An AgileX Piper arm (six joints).
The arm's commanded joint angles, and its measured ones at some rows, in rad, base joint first. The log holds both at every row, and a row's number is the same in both.
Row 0, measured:
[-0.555 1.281 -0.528 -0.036 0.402 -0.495]
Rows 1 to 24, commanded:
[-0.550 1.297 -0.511 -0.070 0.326 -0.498]
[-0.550 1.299 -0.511 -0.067 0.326 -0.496]
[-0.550 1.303 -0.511 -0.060 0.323 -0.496]
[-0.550 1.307 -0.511 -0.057 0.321 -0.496]
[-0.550 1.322 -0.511 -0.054 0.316 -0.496]
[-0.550 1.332 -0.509 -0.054 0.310 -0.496]
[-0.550 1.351 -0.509 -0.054 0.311 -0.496]
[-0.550 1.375 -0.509 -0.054 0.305 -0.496]
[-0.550 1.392 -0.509 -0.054 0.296 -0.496]
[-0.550 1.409 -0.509 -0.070 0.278 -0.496]
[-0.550 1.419 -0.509 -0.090 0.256 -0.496]
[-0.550 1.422 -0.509 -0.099 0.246 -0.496]
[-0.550 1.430 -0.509 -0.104 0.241 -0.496]
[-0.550 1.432 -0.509 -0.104 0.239 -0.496]
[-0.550 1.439 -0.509 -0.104 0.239 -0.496]
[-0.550 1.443 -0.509 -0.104 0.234 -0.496]
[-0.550 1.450 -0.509 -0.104 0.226 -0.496]
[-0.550 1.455 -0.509 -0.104 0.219 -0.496]
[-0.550 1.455 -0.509 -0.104 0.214 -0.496]
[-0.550 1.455 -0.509 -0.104 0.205 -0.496]
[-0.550 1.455 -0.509 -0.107 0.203 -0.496]
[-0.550 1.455 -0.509 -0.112 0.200 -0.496]
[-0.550 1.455 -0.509 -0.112 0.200 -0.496]
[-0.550 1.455 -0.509 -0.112 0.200 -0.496]
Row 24, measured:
[-0.555 1.451 -0.514 -0.100 0.213 -0.495]
